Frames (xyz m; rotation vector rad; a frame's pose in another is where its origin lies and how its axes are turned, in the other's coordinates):
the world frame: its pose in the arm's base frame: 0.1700 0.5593 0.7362 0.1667 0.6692 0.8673
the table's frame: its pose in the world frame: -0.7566 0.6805 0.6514 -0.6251 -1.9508 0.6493
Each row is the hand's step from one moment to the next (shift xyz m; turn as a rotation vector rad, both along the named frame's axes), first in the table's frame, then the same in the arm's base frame.
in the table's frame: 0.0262 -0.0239 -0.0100 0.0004 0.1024 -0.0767
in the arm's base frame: 0.0183 0.0015 0.0319 -0.0413 0.1162 -0.0341
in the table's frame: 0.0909 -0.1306 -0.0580 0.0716 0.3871 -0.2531
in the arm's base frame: 0.1145 0.0008 0.1248 -0.1930 0.4220 -0.0610
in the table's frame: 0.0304 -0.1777 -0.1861 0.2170 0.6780 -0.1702
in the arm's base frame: 0.2363 0.0730 0.0773 -0.5076 0.5273 -0.0101
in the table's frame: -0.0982 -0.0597 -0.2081 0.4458 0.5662 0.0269
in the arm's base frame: 0.1842 0.1257 -0.0823 -0.5792 0.3500 0.2491
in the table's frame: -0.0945 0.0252 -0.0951 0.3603 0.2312 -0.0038
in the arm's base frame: 0.0539 0.0742 -0.1010 -0.2718 0.1903 0.2705
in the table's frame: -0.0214 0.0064 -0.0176 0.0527 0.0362 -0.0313
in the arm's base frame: 0.0095 0.0138 -0.0229 -0.0251 0.0549 0.0377
